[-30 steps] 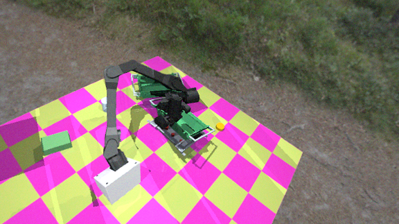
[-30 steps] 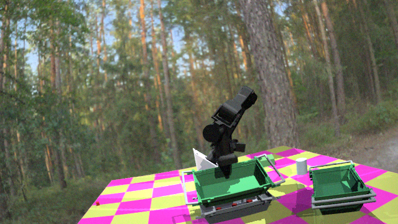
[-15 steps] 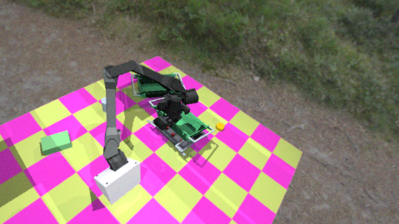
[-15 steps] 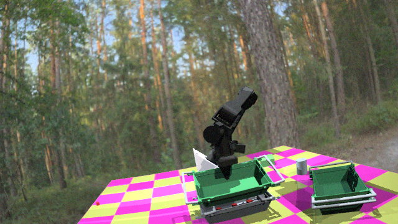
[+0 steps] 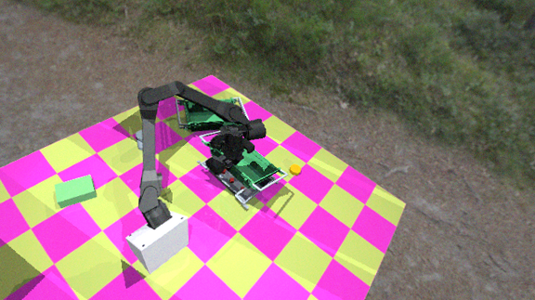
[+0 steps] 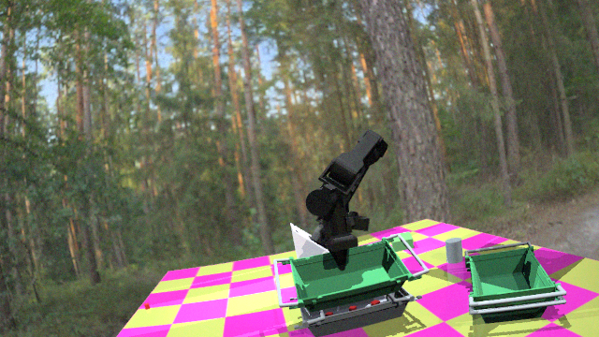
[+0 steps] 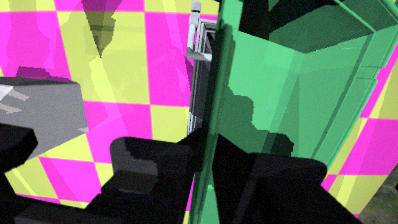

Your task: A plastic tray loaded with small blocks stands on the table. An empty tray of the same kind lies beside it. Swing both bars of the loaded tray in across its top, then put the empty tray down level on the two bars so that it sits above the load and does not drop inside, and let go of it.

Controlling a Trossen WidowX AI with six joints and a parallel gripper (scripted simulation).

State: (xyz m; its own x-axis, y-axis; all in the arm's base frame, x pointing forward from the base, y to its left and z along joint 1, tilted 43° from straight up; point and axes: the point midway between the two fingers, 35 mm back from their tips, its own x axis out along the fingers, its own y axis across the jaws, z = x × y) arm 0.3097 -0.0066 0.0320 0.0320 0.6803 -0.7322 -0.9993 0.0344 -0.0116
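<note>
The green tray lies 7 cm ahead of my gripper tip and 1 cm above it. The rest, counted from my gripper tip: green block: 44 cm behind, 33 cm to the left, 9 cm below; grey cylinder: 39 cm to the left, 12 cm behind, 8 cm below; yellow object: 30 cm ahead, 14 cm to the right, 10 cm below.
</note>
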